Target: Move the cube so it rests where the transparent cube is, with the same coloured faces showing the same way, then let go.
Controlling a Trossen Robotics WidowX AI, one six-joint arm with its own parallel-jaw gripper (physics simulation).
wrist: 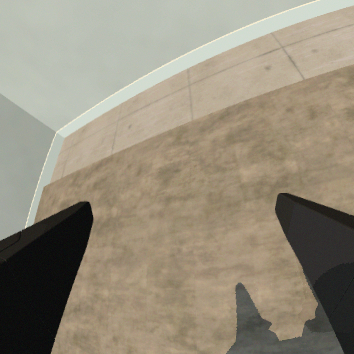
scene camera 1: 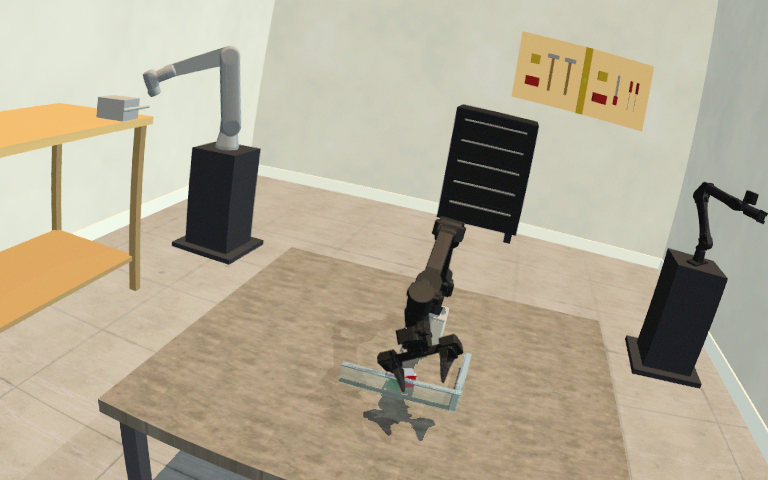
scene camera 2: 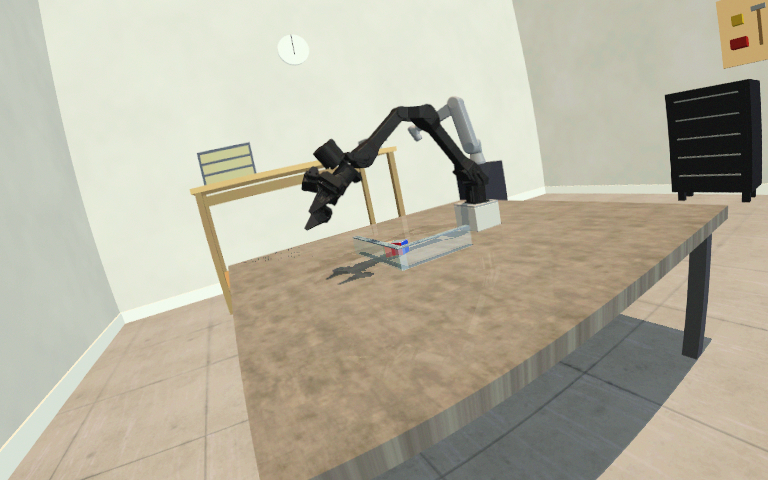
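Observation:
A small cube sits on the table behind a low clear wall. White and red faces show in scene camera 1, red and blue in scene camera 2. A pale green patch shows through the wall beside it in scene camera 1; I cannot tell whether it belongs to the transparent cube, whose outline I cannot make out apart from the cube. My gripper is open and empty, high above the table, off to the side of the cube in scene camera 2. Neither cube shows in the wrist view.
Two low clear walls meet at a corner close to the cube on the table. The arm's white base stands at the end of one wall. The gripper's shadow falls outside the walls.

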